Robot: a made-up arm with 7 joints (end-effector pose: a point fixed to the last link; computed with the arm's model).
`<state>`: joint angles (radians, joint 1 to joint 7).
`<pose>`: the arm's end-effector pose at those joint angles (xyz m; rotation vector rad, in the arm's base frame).
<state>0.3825 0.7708 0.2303 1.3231 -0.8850 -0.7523 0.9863</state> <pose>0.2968 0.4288 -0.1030 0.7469 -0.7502 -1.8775</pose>
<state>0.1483 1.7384 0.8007 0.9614 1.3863 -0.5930 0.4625</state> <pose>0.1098 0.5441 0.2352 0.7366 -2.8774 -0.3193</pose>
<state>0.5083 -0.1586 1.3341 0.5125 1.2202 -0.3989 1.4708</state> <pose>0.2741 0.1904 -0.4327 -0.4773 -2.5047 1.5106</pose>
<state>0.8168 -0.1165 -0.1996 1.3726 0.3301 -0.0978 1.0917</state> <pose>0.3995 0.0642 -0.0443 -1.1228 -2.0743 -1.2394</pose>
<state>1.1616 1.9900 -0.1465 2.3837 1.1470 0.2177 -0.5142</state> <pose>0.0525 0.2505 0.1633 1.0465 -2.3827 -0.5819</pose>
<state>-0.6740 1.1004 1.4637 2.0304 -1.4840 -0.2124 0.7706</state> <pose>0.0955 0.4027 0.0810 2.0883 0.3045 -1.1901</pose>
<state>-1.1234 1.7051 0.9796 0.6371 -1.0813 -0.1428 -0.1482</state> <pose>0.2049 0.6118 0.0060 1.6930 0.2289 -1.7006</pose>
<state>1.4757 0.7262 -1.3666 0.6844 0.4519 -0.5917 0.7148</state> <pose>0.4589 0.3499 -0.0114 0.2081 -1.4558 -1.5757</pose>
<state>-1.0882 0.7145 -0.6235 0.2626 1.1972 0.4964 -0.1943</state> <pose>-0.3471 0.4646 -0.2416 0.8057 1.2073 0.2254</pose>
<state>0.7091 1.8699 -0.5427 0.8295 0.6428 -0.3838 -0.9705</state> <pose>0.0936 0.6087 0.1344 2.2815 -1.6619 0.4165</pose>
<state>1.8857 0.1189 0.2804 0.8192 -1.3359 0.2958 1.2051</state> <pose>0.3659 0.2549 0.3045 0.6164 -1.4687 -0.7984</pose>
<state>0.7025 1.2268 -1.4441 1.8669 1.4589 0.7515 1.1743</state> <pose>0.2131 0.2653 -0.2047 -1.5477 0.1965 -0.5286</pose>
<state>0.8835 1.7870 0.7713 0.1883 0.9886 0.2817 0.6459</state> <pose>-0.0907 0.6583 0.1180 0.3074 -2.4673 0.9317</pose>
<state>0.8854 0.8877 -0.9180 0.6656 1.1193 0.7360 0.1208</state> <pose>0.3668 0.4436 -0.1783 0.0786 -0.5562 0.2084</pose>
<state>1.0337 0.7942 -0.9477 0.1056 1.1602 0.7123 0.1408</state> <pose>0.3400 0.5137 -0.1845 0.1809 -0.4838 0.6214</pose>
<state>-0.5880 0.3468 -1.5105 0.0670 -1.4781 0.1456 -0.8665</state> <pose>-0.2790 0.3155 -0.4204 -0.5213 -0.7765 -2.7794</pose>
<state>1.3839 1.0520 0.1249 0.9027 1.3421 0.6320 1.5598</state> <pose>0.2276 0.5414 0.1559 -1.3285 -2.2664 -1.0940</pose>
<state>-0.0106 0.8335 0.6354 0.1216 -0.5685 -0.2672 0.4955</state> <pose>0.0209 0.5549 -0.3426 0.4105 -0.3163 -0.1847</pose>
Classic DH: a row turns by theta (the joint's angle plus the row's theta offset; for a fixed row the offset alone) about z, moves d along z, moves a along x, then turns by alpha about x. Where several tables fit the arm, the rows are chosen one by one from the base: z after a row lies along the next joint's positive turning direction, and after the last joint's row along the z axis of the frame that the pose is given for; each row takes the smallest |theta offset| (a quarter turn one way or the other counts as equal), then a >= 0, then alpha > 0; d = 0 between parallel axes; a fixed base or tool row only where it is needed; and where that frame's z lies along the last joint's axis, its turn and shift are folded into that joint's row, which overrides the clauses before.
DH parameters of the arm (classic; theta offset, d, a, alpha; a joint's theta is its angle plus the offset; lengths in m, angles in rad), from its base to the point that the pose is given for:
base (fixed): 0 0 0 1.5708
joint 1: 1.5708 -0.151 0 1.5708
joint 2: 1.5708 0 0 1.5708
joint 3: 1.5708 -0.28 0 1.5708
joint 4: 0 0 0 -1.5708
joint 5: 0 -0.251 0 -1.5708
joint 6: -1.5708 0 0 1.5708
joint 7: 1.5708 0 0 1.5708
tool (fixed): -1.5708 0 0 0

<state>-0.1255 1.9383 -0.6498 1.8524 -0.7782 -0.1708 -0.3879</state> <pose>0.1829 0.3996 -0.0842 0.8728 -0.8840 -2.5409</pose>
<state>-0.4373 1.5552 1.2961 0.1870 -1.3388 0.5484 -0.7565</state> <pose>0.0270 0.6783 0.0279 2.5074 0.7811 -0.2786</pose>
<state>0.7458 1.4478 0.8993 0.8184 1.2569 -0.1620 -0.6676</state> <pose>0.0247 0.6167 0.1413 -0.3265 2.1897 -2.0316</pose>
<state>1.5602 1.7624 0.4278 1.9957 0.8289 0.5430 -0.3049</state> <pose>-0.1245 0.3062 0.2094 -1.4314 2.5621 -0.3536</pose>
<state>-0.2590 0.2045 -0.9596 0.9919 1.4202 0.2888 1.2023</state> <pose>0.0029 0.0673 -0.4597 -1.9153 -0.1315 0.4150</pose>
